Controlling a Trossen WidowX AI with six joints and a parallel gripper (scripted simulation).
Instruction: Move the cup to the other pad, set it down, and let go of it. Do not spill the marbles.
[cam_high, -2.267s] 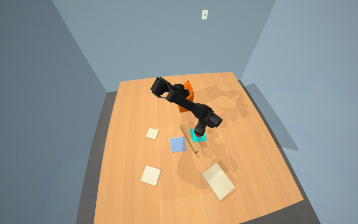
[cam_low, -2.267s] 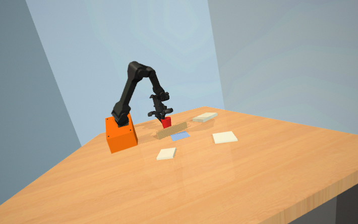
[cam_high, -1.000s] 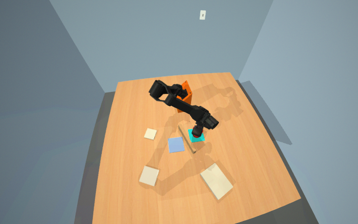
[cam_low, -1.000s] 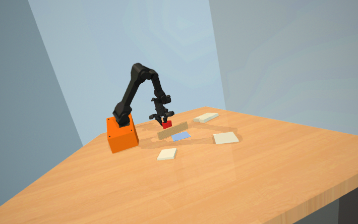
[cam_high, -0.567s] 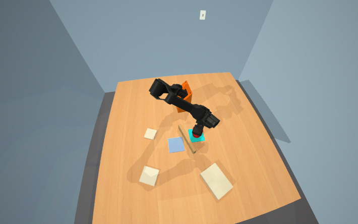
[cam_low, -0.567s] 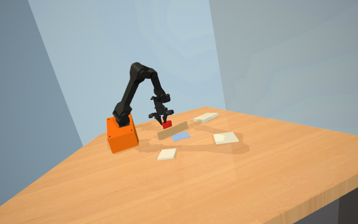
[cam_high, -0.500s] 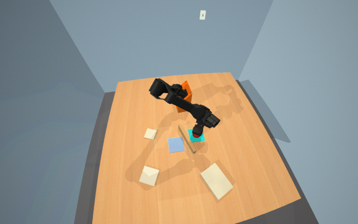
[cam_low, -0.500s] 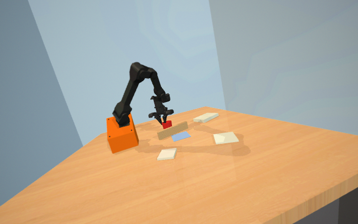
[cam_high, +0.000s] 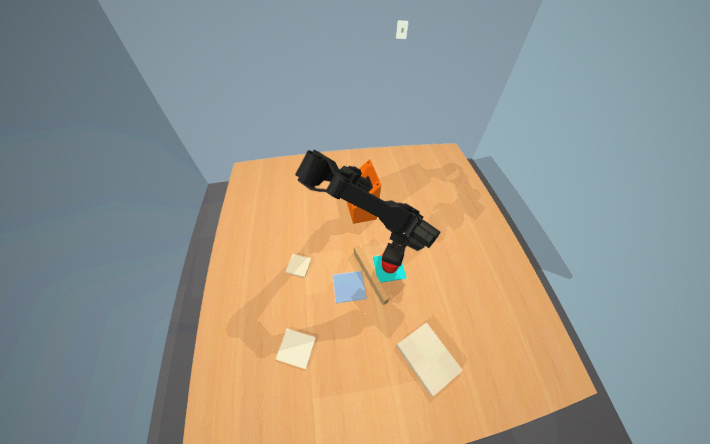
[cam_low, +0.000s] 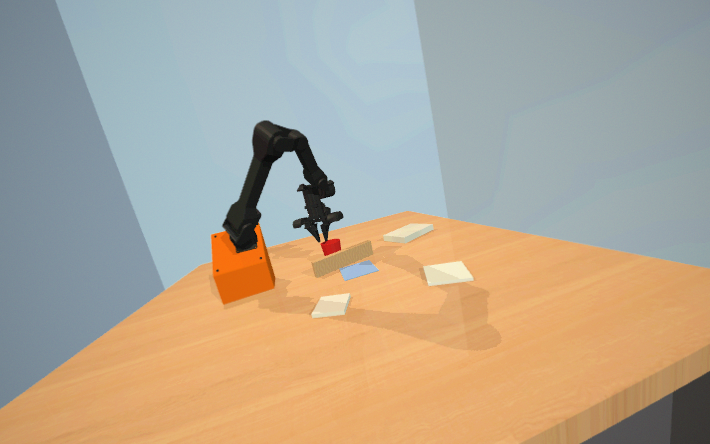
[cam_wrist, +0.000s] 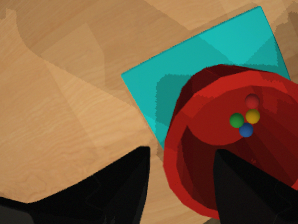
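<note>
Right now the red cup is 2 cm ahead of my gripper tip, 2 cm to the right of it and 4 cm below it. From my gripper tip the other things lie so: low wooden wall 5 cm ahead, 10 cm to the right, 6 cm below; blue pad 7 cm ahead, 18 cm to the right, 9 cm below.
</note>
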